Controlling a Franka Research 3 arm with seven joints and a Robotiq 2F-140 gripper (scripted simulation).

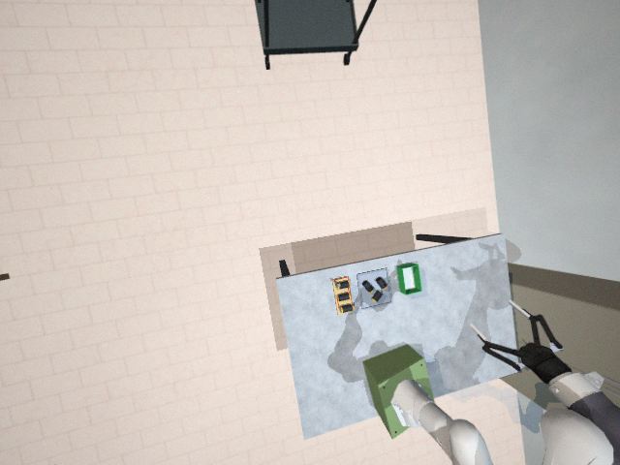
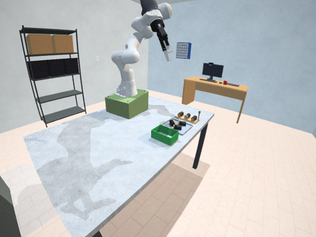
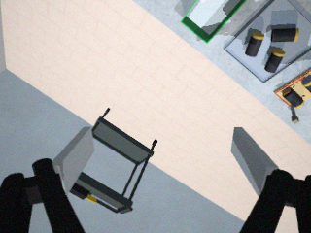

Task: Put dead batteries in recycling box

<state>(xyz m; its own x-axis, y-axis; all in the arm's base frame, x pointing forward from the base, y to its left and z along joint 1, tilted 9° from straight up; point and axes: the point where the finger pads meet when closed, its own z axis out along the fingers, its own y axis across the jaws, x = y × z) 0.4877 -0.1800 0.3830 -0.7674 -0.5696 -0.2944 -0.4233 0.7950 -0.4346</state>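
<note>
The grey tray lies 1 cm ahead of my hand, 20 cm to the left of it and 51 cm below it. Also, from my hand: green recycling box: 1 cm ahead, 50 cm below; post: 13 cm ahead, 41 cm to the left, 48 cm below.
</note>
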